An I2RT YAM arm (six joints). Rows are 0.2 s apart.
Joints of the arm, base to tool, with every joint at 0 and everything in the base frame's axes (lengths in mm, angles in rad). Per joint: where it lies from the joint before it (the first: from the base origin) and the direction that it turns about. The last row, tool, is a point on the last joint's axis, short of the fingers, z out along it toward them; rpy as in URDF.
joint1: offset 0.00 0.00 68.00 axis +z
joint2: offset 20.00 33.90 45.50 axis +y
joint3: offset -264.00 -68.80 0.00 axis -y
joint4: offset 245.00 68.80 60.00 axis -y
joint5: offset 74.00 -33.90 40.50 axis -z
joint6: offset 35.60 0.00 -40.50 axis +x
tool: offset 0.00 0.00 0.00 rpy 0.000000 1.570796 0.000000
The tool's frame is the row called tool.
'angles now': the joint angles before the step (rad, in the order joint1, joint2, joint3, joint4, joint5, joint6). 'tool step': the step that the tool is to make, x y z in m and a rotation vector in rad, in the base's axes. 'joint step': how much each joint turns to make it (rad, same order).
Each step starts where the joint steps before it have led.
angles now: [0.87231, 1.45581, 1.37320, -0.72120, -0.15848, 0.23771]
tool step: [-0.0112, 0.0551, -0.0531, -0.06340, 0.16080, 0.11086]
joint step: [0.11869, 0.17765, -0.00236, 0.04564, -0.06487, 0.06562]
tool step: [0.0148, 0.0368, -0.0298, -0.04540, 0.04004, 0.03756]
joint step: [0.01821, 0.17625, 0.10034, 0.01353, -0.01851, -0.01107]
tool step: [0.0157, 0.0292, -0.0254, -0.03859, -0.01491, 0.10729]
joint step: [0.00325, 0.15665, 0.11766, -0.01348, -0.02553, -0.10970]
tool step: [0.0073, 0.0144, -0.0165, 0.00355, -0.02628, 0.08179]
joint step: [0.00157, 0.07515, 0.04287, 0.02637, -0.02174, -0.08307]
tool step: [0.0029, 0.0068, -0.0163, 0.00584, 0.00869, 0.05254]
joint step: [-0.00010, 0.04580, 0.00446, 0.02873, -0.03465, -0.04299]
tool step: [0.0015, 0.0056, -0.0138, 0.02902, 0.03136, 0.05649]
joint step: [-0.00101, 0.03705, -0.00100, 0.03475, -0.06433, -0.03253]
